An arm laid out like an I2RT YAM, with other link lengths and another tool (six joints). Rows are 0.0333 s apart.
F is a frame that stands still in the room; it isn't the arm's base.
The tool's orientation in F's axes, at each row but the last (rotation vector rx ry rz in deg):
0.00 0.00 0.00
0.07 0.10 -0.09
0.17 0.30 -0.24
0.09 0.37 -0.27
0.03 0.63 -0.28
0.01 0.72 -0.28
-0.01 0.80 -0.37
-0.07 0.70 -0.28
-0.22 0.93 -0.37
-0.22 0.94 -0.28
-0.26 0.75 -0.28
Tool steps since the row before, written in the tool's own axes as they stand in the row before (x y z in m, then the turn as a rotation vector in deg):
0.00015 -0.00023 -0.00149 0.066 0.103 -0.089
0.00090 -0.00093 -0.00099 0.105 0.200 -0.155
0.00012 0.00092 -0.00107 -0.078 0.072 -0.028
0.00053 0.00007 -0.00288 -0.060 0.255 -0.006
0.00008 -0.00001 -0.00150 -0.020 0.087 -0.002
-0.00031 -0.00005 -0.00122 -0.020 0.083 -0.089
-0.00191 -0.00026 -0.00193 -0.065 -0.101 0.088
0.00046 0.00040 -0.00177 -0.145 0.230 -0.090
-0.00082 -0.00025 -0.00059 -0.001 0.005 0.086
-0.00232 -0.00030 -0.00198 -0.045 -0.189 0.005
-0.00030 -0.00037 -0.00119 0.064 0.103 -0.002
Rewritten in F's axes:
0.00015 -0.00023 -0.00149 0.066 0.103 -0.089
0.00090 -0.00093 -0.00099 0.105 0.200 -0.155
0.00012 0.00092 -0.00107 -0.078 0.072 -0.027
0.00051 0.00007 -0.00288 -0.059 0.255 -0.005
0.00006 -0.00001 -0.00150 -0.020 0.087 -0.002
-0.00033 -0.00005 -0.00122 -0.021 0.083 -0.089
-0.00194 -0.00025 -0.00190 -0.064 -0.101 0.089
0.00044 0.00040 -0.00178 -0.145 0.231 -0.089
-0.00083 -0.00025 -0.00058 0.000 0.005 0.086
-0.00235 -0.00030 -0.00194 -0.046 -0.189 0.006
-0.00032 -0.00037 -0.00118 0.064 0.103 -0.003

